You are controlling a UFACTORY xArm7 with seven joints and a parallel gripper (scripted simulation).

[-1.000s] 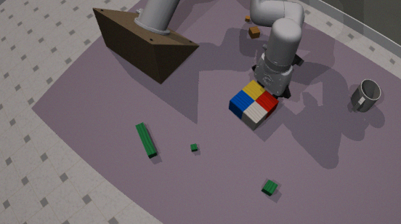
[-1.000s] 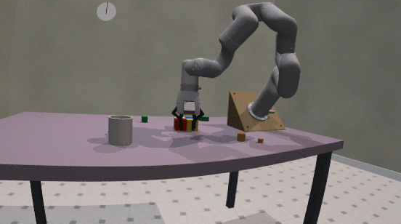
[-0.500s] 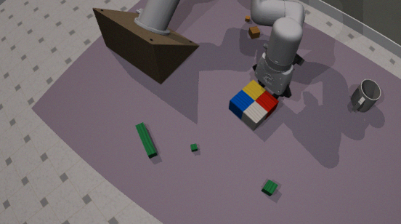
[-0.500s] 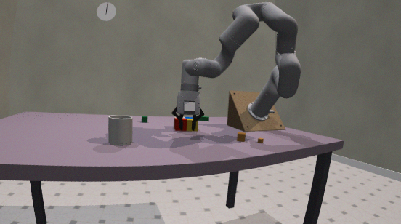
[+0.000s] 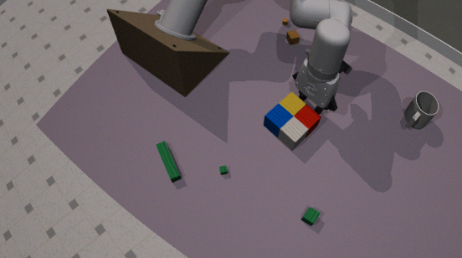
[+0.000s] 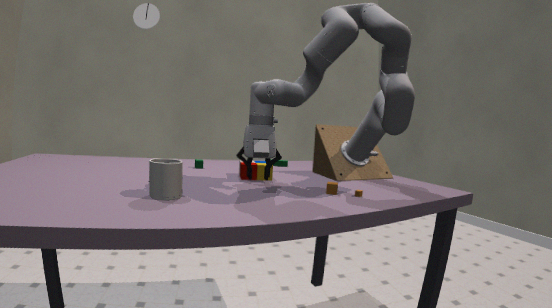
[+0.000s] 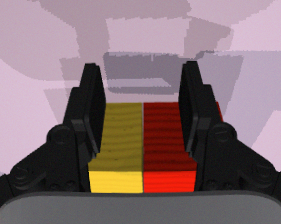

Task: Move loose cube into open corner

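My gripper is now 2 cm short of the red cube and 5 cm to the left of it. Round my hand: green bar (16 cm behind, 36 cm to the right, 1 cm below); then white cube (2 cm ahead, 10 cm to the right).
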